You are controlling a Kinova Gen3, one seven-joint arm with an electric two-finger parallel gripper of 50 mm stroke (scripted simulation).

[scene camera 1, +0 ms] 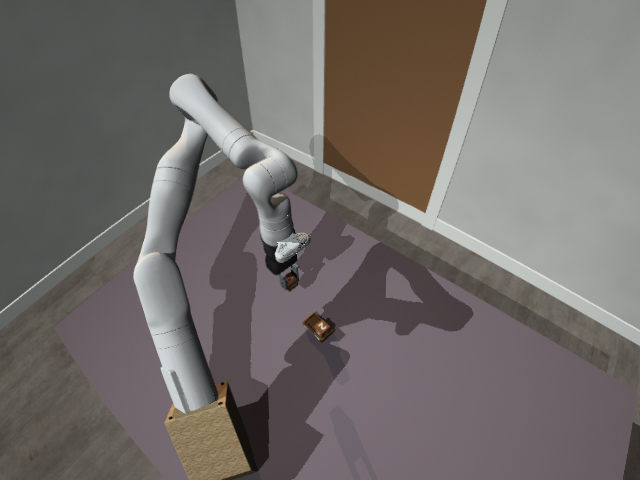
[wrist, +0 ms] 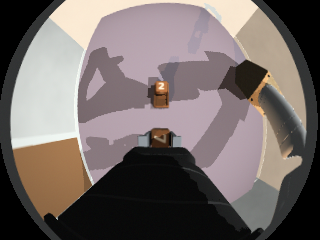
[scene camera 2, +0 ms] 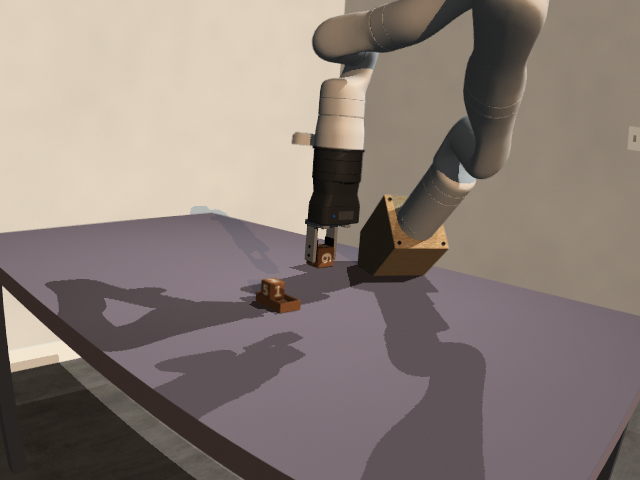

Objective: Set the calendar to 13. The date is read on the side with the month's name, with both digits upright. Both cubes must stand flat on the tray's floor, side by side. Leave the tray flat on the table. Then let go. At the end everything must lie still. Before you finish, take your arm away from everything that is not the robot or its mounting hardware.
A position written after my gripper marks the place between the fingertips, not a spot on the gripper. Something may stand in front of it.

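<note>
My gripper [scene camera 2: 320, 259], visible. Wrist camera too: gripper [wrist: 160, 136].
</note>
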